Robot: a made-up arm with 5 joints.
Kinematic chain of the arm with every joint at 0, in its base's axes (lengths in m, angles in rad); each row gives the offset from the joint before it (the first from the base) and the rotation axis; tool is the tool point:
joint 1: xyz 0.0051 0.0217 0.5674 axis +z
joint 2: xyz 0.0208 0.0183 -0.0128 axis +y
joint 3: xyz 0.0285 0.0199 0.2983 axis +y
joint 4: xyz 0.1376 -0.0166 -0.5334 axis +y
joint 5: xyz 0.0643 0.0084 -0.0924 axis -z
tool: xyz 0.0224 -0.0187 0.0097
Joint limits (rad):
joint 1: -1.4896..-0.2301
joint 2: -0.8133..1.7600
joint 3: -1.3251..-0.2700
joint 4: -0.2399..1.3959
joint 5: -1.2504..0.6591
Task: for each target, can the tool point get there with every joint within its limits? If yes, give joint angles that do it. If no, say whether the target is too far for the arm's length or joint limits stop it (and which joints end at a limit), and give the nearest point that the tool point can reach.
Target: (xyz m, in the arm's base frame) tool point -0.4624 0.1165 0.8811
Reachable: no: joint limits stop it (at a limit: joint 1, joint 2, joint 3, joint 4) | nearest point -0.2993 0.1022 0.3490 | short by 0.557 m
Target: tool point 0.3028 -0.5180 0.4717
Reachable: yes | joints -1.1004 0.0577 -0.7048 0.2143 -0.3730
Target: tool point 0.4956 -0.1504 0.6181
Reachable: yes | joints -0.3912 -0.6067 -0.3876 0.4505 -0.6253
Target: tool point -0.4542 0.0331 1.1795
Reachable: no: joint limits stop it (at a limit: joint 1, joint 2, joint 3, joint 4) | nearest point 0.0233 -0.1829 1.2918 | short by 0.536 m
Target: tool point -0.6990 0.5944 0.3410
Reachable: no: joint limits stop it (at a limit: joint 2, joint 3) | nearest point -0.2572 0.2351 0.2994 | short by 0.571 m
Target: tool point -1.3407 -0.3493 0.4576
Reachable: no: too far | nearest point -0.3130 0.1054 0.3096 | short by 1.134 m
